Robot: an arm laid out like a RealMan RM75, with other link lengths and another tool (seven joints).
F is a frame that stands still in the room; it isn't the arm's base.
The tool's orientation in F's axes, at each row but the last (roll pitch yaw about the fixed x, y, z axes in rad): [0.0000 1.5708 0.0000]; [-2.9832 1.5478 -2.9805]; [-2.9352 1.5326 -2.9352]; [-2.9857 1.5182 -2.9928]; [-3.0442 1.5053 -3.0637]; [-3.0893 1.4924 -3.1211]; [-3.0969 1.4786 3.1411]
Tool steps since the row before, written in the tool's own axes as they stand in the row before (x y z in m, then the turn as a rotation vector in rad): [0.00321 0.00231 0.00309 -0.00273 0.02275 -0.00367]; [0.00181 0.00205 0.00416 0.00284 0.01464 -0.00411]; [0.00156 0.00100 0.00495 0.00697 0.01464 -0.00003]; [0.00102 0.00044 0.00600 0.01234 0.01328 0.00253]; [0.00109 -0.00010 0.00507 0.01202 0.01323 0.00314]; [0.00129 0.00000 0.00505 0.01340 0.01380 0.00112]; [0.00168 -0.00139 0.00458 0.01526 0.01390 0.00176]
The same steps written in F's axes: [0.00309 0.00231 -0.00321 -0.00367 0.02275 0.00273]; [0.00411 0.00205 -0.00191 -0.00421 0.01462 -0.00280]; [0.00489 0.00099 -0.00175 -0.00029 0.01459 -0.00708]; [0.00594 0.00039 -0.00133 0.00198 0.01316 -0.01256]; [0.00499 -0.00021 -0.00142 0.00260 0.01310 -0.01228]; [0.00493 -0.00016 -0.00168 0.00050 0.01374 -0.01350]; [0.00434 -0.00160 -0.00209 0.00097 0.01381 -0.01541]
